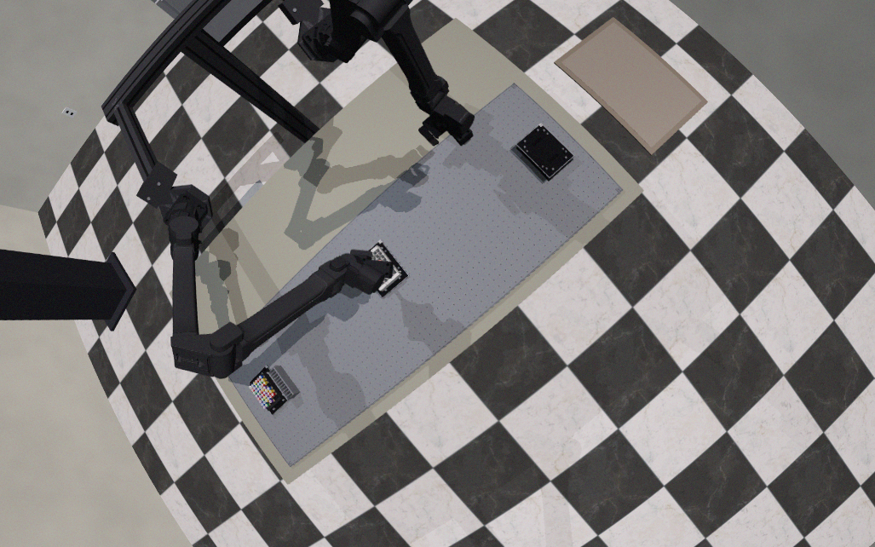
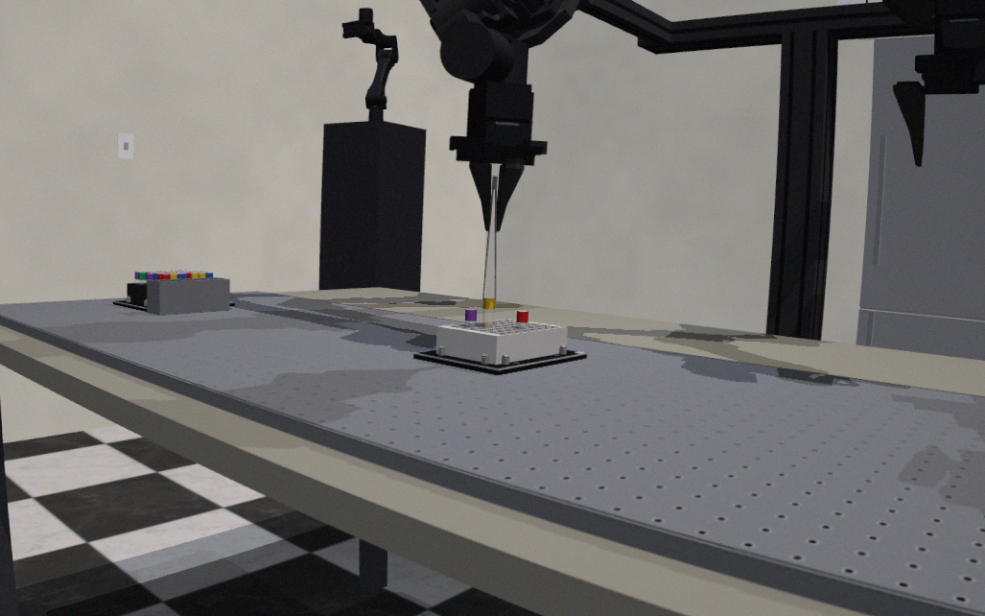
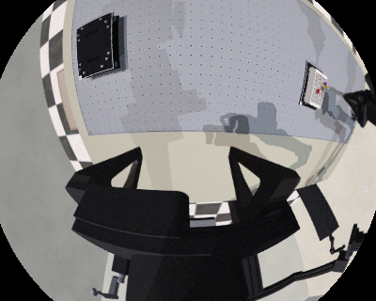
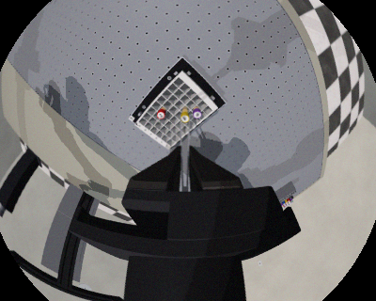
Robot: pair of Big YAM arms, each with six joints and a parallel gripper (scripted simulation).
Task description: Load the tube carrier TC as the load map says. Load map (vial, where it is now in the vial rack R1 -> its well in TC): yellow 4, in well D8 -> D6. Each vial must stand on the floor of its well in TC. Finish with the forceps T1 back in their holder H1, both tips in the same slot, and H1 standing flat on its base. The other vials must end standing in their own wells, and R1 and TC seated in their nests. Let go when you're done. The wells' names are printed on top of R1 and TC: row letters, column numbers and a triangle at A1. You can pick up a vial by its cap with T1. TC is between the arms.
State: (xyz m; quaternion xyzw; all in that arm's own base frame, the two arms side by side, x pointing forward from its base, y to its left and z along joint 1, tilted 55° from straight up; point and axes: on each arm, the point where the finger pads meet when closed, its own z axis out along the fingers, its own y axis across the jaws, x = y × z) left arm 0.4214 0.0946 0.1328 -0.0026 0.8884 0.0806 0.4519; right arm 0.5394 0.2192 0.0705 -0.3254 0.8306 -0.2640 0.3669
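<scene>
The white tube carrier TC lies 20 mm behind my right hand, 10 mm to the left of it and 130 mm below it. From my right hand the other things lie so: grey holder H1: 20 mm behind, 560 mm to the right, 140 mm below.
</scene>
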